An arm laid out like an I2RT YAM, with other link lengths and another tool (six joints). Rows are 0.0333 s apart.
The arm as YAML. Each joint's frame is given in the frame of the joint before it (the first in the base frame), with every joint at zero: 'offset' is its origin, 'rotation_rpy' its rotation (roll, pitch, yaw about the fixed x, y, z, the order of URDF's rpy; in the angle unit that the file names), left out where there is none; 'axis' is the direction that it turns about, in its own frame. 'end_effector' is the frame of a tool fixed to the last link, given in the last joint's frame.
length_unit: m
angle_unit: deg
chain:
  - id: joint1
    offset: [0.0, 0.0, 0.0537]
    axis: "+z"
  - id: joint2
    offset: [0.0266, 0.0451, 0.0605]
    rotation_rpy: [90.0, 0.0, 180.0]
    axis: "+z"
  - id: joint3
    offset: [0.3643, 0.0, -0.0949]
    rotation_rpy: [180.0, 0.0, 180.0]
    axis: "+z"
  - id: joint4
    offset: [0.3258, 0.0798, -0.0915]
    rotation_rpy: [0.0, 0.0, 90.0]
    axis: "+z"
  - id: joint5
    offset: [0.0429, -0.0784, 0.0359]
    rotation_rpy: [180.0, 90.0, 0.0]
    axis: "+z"
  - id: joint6
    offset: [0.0, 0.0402, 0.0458]
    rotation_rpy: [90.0, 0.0, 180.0]
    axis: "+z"
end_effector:
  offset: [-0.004, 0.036, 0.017]
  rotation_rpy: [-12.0, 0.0, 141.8]
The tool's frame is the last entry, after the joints.
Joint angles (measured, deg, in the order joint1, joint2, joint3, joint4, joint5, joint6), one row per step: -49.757, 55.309, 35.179, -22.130, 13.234, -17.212; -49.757, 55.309, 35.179, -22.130, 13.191, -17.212; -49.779, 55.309, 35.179, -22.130, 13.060, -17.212; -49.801, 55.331, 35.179, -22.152, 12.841, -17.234; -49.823, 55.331, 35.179, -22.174, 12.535, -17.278; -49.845, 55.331, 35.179, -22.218, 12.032, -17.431; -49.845, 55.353, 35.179, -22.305, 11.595, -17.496; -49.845, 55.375, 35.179, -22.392, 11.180, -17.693; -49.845, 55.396, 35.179, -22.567, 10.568, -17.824; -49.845, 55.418, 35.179, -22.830, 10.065, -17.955; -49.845, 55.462, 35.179, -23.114, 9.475, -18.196
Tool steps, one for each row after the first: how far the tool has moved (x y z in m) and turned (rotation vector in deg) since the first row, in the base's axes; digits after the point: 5 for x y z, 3 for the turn. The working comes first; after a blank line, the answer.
Tool pose at each row, in the base's axes (x y z in m, rotation vector in deg; the steps are taken from these numbers as rounded here): 0.13460, -0.18062, 0.25895, 85.105, 92.781, -12.687; 0.13464, -0.18060, 0.25894, 85.090, 92.792, -12.638; 0.13468, -0.18060, 0.25891, 85.063, 92.811, -12.499; 0.13480, -0.18058, 0.25876, 85.018, 92.906, -12.264; 0.13496, -0.18048, 0.25867, 84.913, 93.026, -11.939; 0.13520, -0.18031, 0.25853, 84.675, 93.312, -11.429; 0.13547, -0.18005, 0.25826, 84.545, 93.563, -10.940; 0.13567, -0.17985, 0.25802, 84.328, 93.928, -10.528; 0.13594, -0.17939, 0.25762, 84.143, 94.342, -9.851; 0.13601, -0.17884, 0.25714, 84.054, 94.793, -9.286; 0.13610, -0.17830, 0.25655, 83.880, 95.392, -8.656

0.00004, 0.00002, -0.00001, 0.018, -0.022, 0.032; 0.00008, 0.00002, -0.00004, 0.076, -0.089, 0.107; 0.00020, 0.00004, -0.00019, 0.198, -0.158, 0.261; 0.00036, 0.00014, -0.00028, 0.335, -0.271, 0.494; 0.00060, 0.00031, -0.00042, 0.541, -0.395, 0.945; 0.00087, 0.00057, -0.00069, 0.794, -0.506, 1.310; 0.00107, 0.00077, -0.00093, 0.998, -0.515, 1.745; 0.00134, 0.00123, -0.00133, 1.375, -0.619, 2.281; 0.00141, 0.00178, -0.00181, 1.773, -0.613, 2.736; 0.00150, 0.00232, -0.00240, 2.209, -0.552, 3.325
